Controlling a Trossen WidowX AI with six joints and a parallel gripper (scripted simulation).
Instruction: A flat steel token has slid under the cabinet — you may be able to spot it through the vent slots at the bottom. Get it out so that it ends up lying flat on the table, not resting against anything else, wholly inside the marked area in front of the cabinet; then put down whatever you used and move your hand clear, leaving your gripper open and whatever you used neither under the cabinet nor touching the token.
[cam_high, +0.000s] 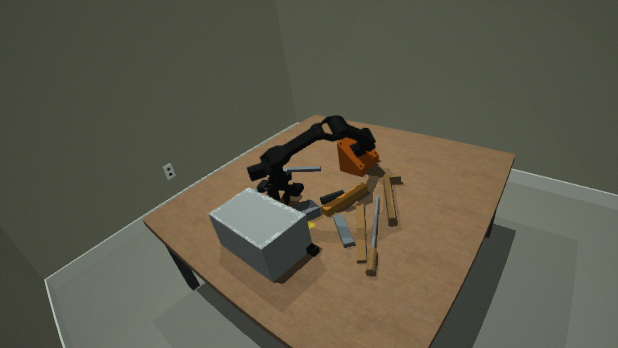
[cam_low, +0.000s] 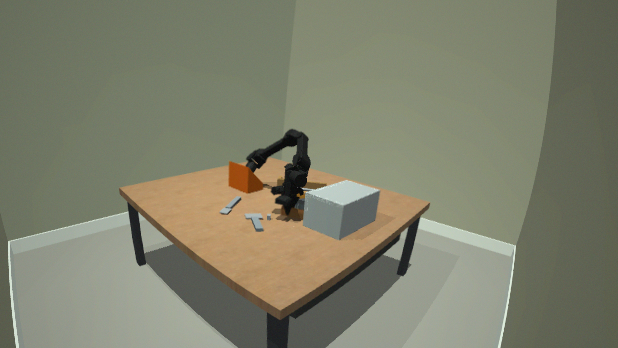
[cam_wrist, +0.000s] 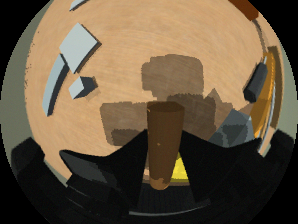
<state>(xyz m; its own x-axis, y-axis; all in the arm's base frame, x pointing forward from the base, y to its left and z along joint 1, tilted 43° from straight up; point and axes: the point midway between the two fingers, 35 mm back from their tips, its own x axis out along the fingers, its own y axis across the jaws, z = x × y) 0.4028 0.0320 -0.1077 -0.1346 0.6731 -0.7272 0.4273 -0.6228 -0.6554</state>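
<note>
My gripper tip is now 120 mm to the right of the grey block, 30 mm past it and 10 mm below it. Also, from my gripper tip: wooden stick 350 mm to the left, 70 mm behind; then orange bar 190 mm to the left, 170 mm behind, 10 mm above; then grey t-piece 170 mm to the right, 20 mm behind.
</note>
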